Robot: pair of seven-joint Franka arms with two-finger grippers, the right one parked.
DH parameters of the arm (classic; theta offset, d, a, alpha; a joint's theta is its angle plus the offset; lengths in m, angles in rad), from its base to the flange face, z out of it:
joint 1: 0 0.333 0 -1.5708
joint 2: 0 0 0 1.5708
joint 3: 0 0.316 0.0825 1.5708
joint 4: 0 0 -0.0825 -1.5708
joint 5: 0 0.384 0 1.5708
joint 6: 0 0 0.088 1.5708
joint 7: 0 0.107 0 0
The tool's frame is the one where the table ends.
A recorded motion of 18 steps. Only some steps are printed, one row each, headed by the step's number.
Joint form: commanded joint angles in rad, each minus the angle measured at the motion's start. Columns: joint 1, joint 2, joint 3, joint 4, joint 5, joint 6, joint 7.
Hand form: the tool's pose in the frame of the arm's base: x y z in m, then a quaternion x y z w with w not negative. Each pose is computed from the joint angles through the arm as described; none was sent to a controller.
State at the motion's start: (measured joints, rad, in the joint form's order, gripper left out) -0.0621 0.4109 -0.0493 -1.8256 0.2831 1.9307 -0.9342
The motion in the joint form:
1: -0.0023 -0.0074 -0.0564 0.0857 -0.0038 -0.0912 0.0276
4: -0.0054 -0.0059 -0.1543 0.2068 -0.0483 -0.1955 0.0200
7: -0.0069 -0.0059 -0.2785 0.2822 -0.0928 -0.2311 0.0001
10: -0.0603 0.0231 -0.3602 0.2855 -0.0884 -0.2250 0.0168
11: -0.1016 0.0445 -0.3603 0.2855 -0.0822 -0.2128 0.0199
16: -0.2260 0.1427 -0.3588 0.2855 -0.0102 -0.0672 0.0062
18: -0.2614 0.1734 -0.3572 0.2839 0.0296 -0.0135 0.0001
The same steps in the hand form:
1: 0.6164 -0.0785 0.3270 -0.93589 -0.30147 0.07275 0.16713
4: 0.6220 -0.1367 0.3746 -0.94704 -0.28094 0.07478 0.13635
7: 0.6119 -0.2085 0.4119 -0.96219 -0.24648 0.07141 0.09135
10: 0.5843 -0.2830 0.4020 -0.97805 -0.17351 0.08035 0.08284
11: 0.5749 -0.3075 0.3896 -0.98148 -0.15024 0.08240 0.08564
16: 0.5528 -0.3845 0.3371 -0.99241 -0.08169 0.04790 0.07848
18: 0.5454 -0.4057 0.3203 -0.99483 -0.05841 0.02975 0.07755

